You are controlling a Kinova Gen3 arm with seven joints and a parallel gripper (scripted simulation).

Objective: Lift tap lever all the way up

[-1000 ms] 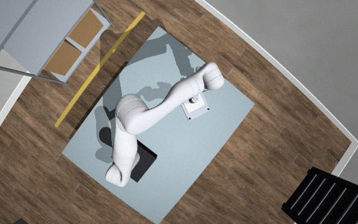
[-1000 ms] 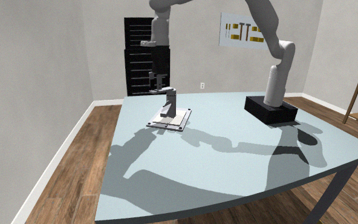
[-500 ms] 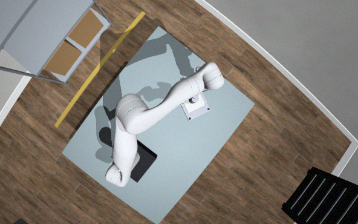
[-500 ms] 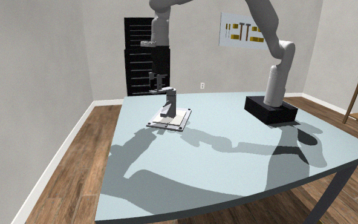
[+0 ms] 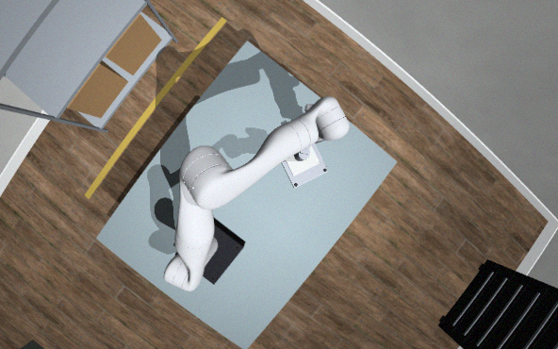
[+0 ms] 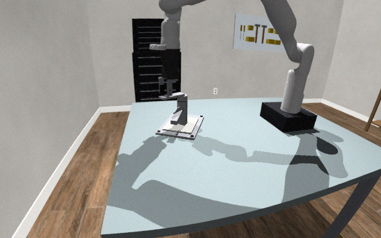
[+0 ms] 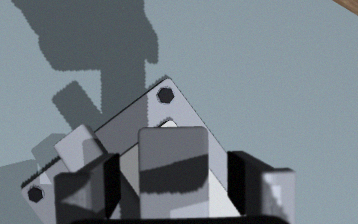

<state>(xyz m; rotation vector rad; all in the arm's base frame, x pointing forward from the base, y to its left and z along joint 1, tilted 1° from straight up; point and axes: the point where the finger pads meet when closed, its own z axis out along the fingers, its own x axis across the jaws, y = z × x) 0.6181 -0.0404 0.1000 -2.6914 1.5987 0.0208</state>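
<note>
Now: hand 3 cm past the lever, 2 cm to the left of it and 3 cm above it. From my hand the other things lie so: base plate 8 cm behind, 4 cm to the right, 17 cm below.
</note>
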